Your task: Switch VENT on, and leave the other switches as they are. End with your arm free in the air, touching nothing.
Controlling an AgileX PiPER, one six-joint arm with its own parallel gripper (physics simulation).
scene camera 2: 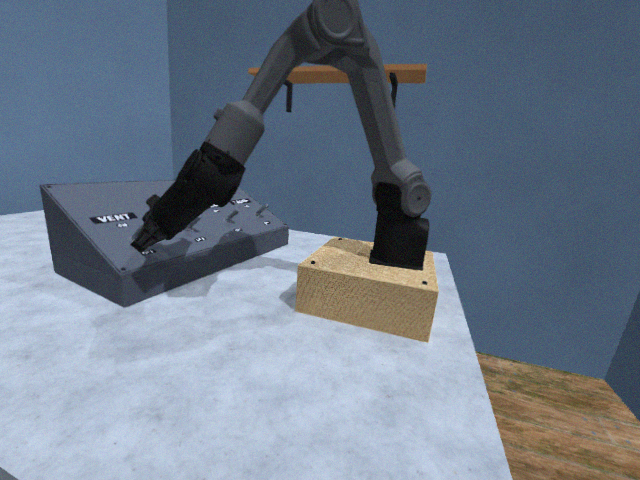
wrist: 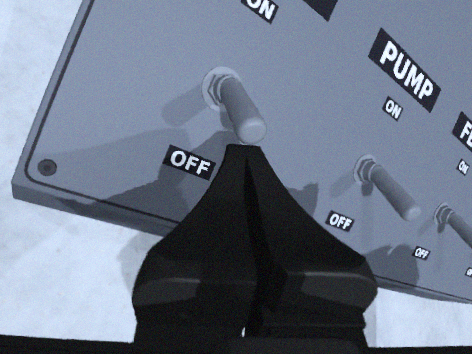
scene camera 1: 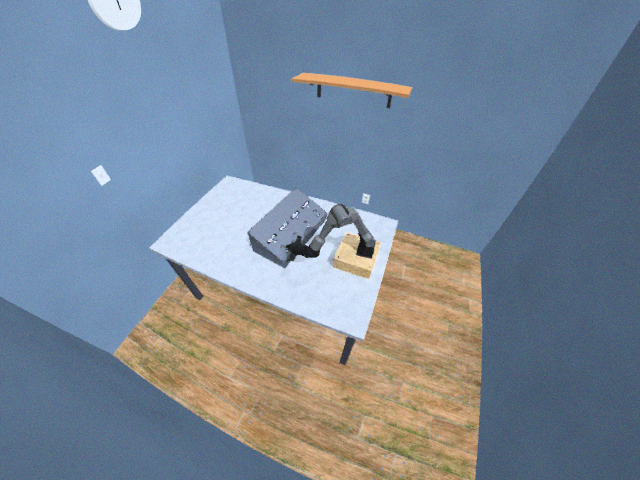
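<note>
The grey sloped switch box [scene camera 1: 267, 253] [scene camera 2: 85, 253] [wrist: 135, 35] stands on the table. Its VENT label [scene camera 2: 112, 218] shows at the near left end in scene view 2. The VENT lever [wrist: 241, 107] leans toward its OFF label [wrist: 190, 162]. My gripper [scene camera 1: 290, 248] [scene camera 2: 138, 245] [wrist: 241, 164] is shut and empty, with its fingertips at the lever's free end on the OFF side. Whether they touch it cannot be told. The PUMP lever [scene camera 2: 193, 226] [wrist: 394, 192] and the third lever [scene camera 2: 232, 216] [wrist: 456, 224] also lean toward OFF.
The fourth lever [scene camera 2: 262, 210] stands at the far end of the box. The arm's wooden base block [scene camera 1: 352, 264] [scene camera 2: 361, 302] is on the table [scene camera 1: 206, 227] [scene camera 2: 258, 392], to the right of the box. An orange shelf [scene camera 1: 351, 83] [scene camera 2: 405, 73] hangs on the wall behind.
</note>
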